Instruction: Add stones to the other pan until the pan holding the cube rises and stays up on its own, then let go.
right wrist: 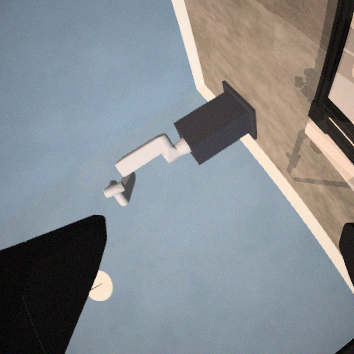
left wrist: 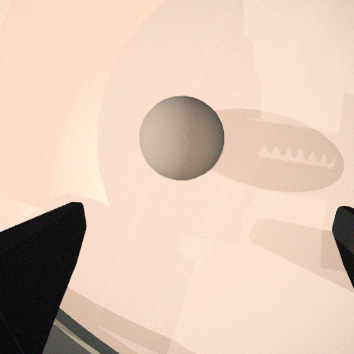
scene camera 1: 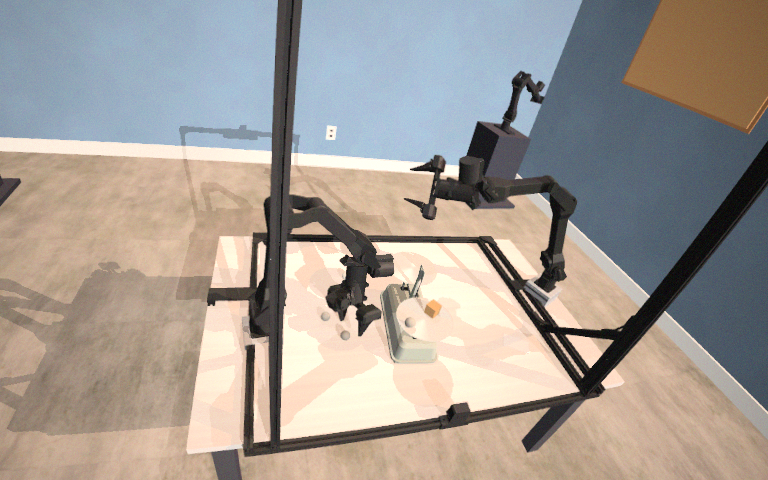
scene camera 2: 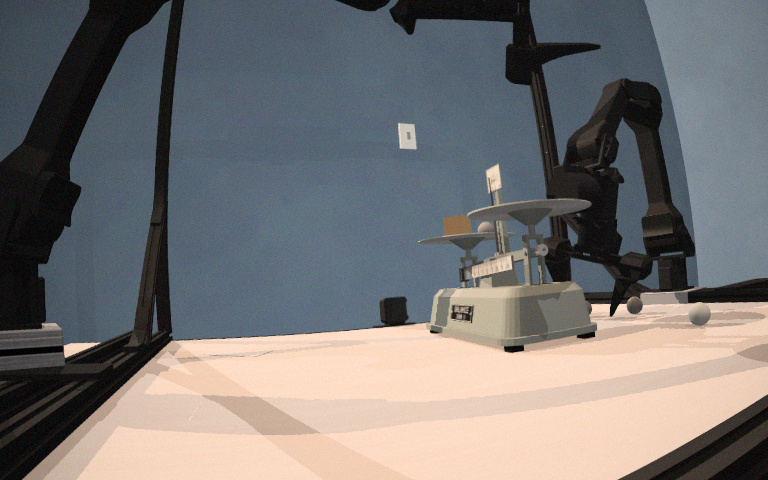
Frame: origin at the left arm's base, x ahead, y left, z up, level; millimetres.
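Where they show: left gripper, fingertip midpoint: (left wrist: 215, 218) (scene camera 1: 350, 328); right gripper, fingertip midpoint: (right wrist: 230, 233) (scene camera 1: 407, 184) (scene camera 2: 603, 3); left arm's base, origin of the base link: (scene camera 1: 262, 327) (scene camera 2: 673, 290); right arm's base, origin of the base link: (scene camera 1: 544, 285) (scene camera 2: 6, 328).
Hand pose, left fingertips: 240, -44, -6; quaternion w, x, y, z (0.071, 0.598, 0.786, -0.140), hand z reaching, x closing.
Note:
Things, the pixels of their top centre, and the offset from my left fingertips, as dx, dy, dz. "*": a spot on its surface instead.
- balance, middle of its top: (scene camera 2: 488, 166) (scene camera 1: 425, 268) +175, -14, +217
- orange cube, middle of its top: (scene camera 2: 456, 217) (scene camera 1: 434, 304) +180, -93, +158
- grey stone, middle of its top: (scene camera 2: 485, 222) (scene camera 1: 411, 318) +99, -123, +156
- small black block, surface spot: (scene camera 2: 393, 310) * +183, -308, +15
- balance's pointer plate, surface spot: (scene camera 2: 493, 177) * +169, -12, +202
A balance (scene camera 1: 413, 353) (scene camera 2: 504, 322) stands mid-table. An orange cube (scene camera 1: 433, 308) (scene camera 2: 457, 225) and one grey stone (scene camera 1: 409, 322) (scene camera 2: 485, 226) rest on its lower pan (scene camera 1: 419, 330) (scene camera 2: 438, 240). The other pan (scene camera 2: 529, 208) is higher and bare. Loose stones (scene camera 1: 325, 316) (scene camera 1: 345, 335) (scene camera 2: 634, 305) (scene camera 2: 699, 313) lie on the table beside the balance; another (scene camera 2: 589, 307) is mostly hidden behind its base. My left gripper (scene camera 1: 351, 324) (left wrist: 215, 218) is open and empty, pointing down low over the table near the stones; one stone (left wrist: 181, 138) shows ahead of its fingers. My right gripper (scene camera 1: 408, 183) (right wrist: 230, 233) is open and empty, high up.
A black frame (scene camera 1: 362, 434) rims the table, with a tall post (scene camera 1: 281, 113) at the left in scene camera 1 and a slanted post (scene camera 1: 679, 271) at the right. A small black block (scene camera 1: 457, 414) (scene camera 2: 393, 310) sits on the frame's front bar. The balance's pointer plate (scene camera 2: 493, 177) stands upright between the pans.

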